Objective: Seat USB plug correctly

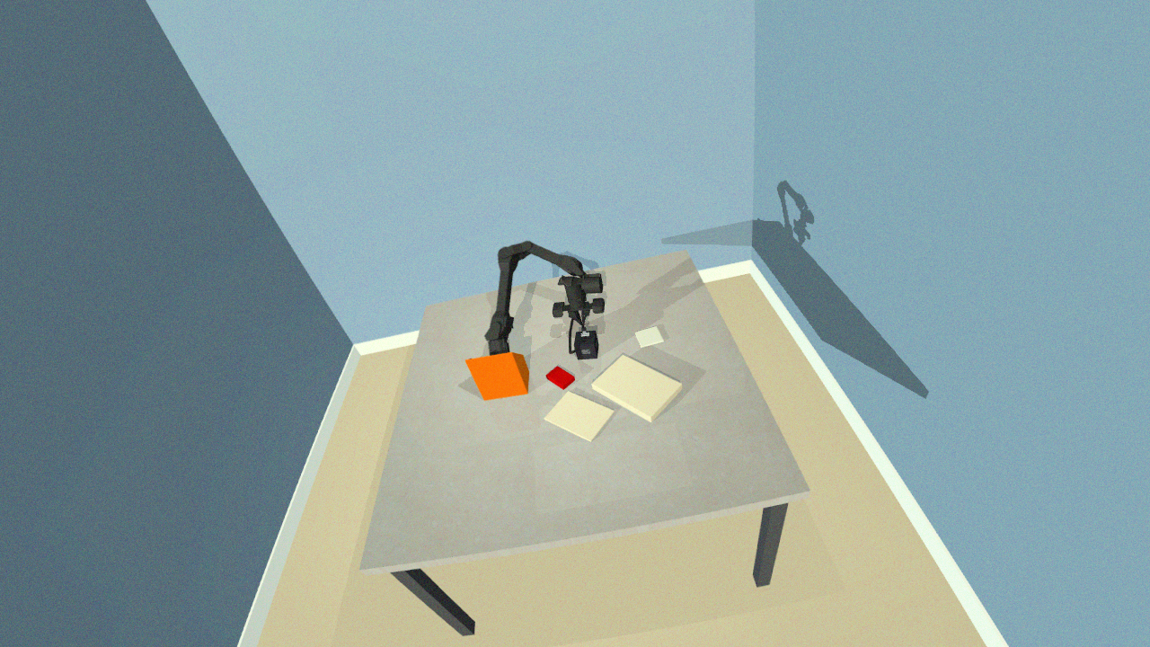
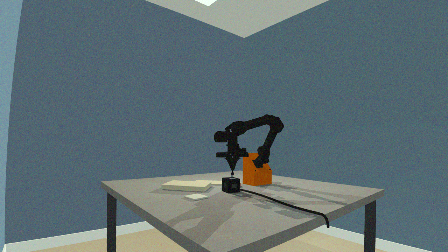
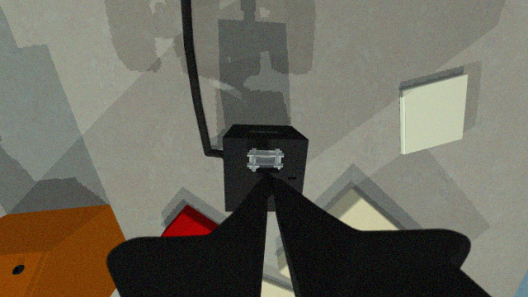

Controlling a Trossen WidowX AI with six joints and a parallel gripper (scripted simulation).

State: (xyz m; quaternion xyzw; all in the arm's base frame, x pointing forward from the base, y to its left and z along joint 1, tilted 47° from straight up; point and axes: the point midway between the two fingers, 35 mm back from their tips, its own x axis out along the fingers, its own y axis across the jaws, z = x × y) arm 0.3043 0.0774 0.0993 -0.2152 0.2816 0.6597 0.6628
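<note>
The usb plug is 20 mm below my gripper tip. Round my gripper tip: silver-framed usb socket: 60 mm below; small cream tile: 240 mm ahead, 10 mm to the left, 120 mm below; red block: 110 mm behind, 150 mm to the right, 110 mm below.
</note>
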